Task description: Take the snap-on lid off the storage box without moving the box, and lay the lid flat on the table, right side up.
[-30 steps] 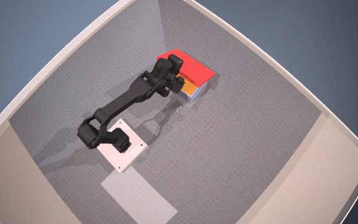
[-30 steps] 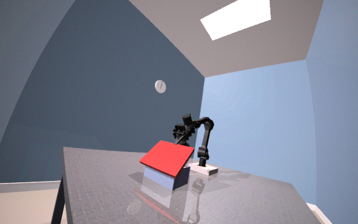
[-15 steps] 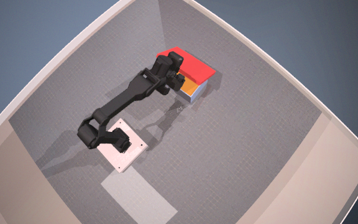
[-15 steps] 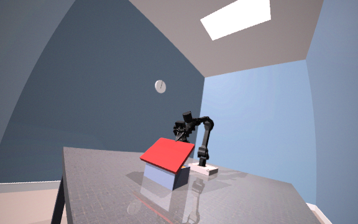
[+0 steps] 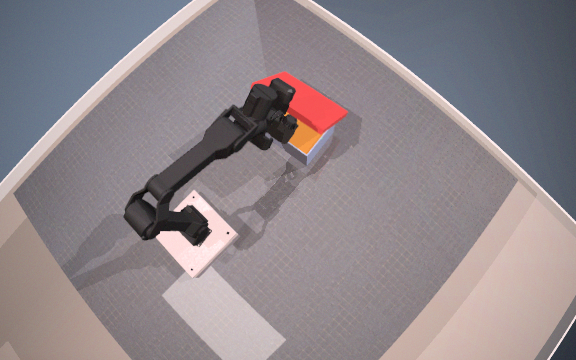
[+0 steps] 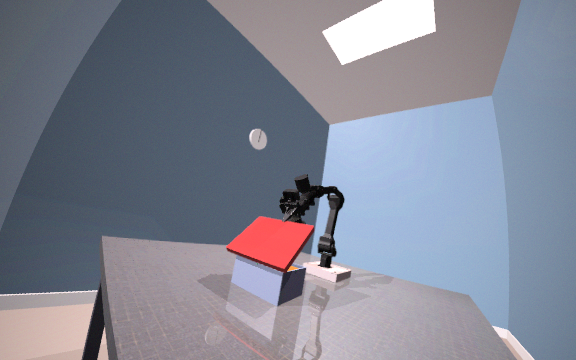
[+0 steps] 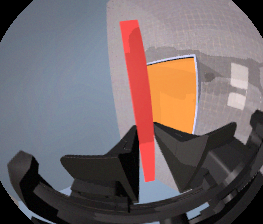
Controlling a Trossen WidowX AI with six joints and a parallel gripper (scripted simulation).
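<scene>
My gripper tip is now 70 mm short of the red lid and 50 mm above it. Also, from my gripper tip: storage box 180 mm below, 30 mm ahead.
</scene>
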